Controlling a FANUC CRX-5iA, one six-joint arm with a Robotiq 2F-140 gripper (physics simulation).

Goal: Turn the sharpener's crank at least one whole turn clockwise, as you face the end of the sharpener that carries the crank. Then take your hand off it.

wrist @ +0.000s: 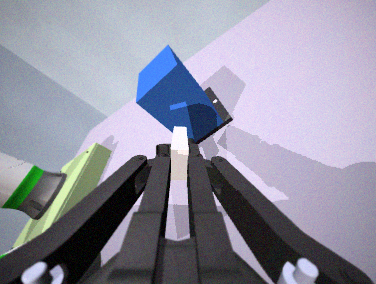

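Note:
The blue sharpener stands tilted in the wrist view, a little above the middle, with a black part at its lower right side. My gripper is shut, its pale finger pads together, with nothing seen between them. The fingertips overlap the sharpener's lower edge in the view. The crank and its knob do not show; the fingers cover the area below the sharpener, and I cannot tell whether they touch the crank.
A light green block lies at the left. Beside it, a white cylinder with a green band and a grey end reaches in from the left edge. The lilac table top carries shadows; its edge runs diagonally behind the sharpener.

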